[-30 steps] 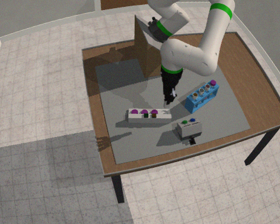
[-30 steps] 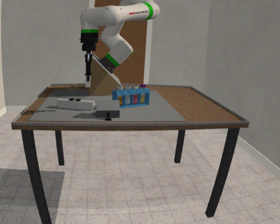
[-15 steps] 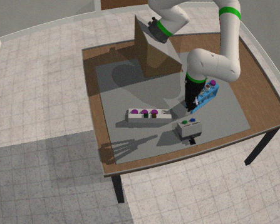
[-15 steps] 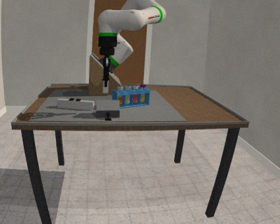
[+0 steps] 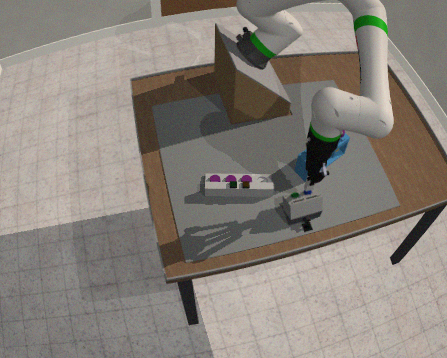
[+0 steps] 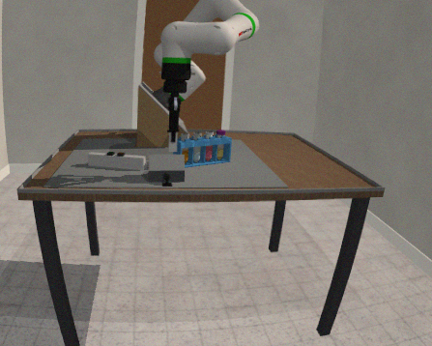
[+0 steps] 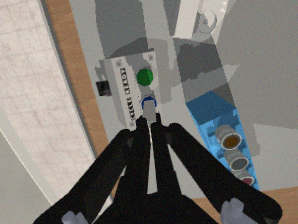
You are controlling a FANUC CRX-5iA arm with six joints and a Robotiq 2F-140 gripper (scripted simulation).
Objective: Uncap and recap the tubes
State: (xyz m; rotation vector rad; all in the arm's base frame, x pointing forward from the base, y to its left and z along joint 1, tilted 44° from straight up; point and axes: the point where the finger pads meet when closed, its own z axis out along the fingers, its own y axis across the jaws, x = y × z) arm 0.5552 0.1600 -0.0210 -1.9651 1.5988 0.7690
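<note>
Right now the blue key is 5 cm below my hand. From my hand the other things lie so: green key (1 cm ahead, 4 cm to the right, 5 cm below); sloping key desk (2 cm ahead, 2 cm to the right, 6 cm below).
</note>
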